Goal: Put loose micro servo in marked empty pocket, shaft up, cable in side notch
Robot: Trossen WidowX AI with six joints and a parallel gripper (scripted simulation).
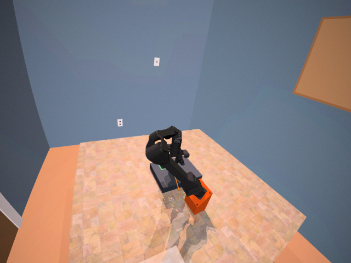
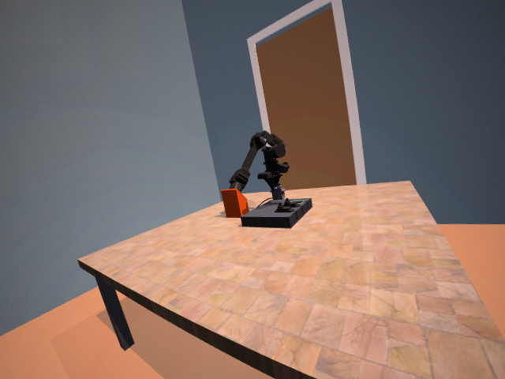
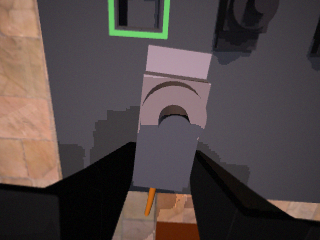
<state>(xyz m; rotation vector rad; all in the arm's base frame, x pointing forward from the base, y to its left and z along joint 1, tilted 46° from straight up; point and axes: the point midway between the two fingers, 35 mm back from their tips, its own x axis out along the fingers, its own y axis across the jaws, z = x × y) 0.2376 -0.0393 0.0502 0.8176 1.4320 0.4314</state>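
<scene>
The dark deck is 20 mm behind my gripper tip, 50 mm to the right of it and 100 mm below it.
</scene>
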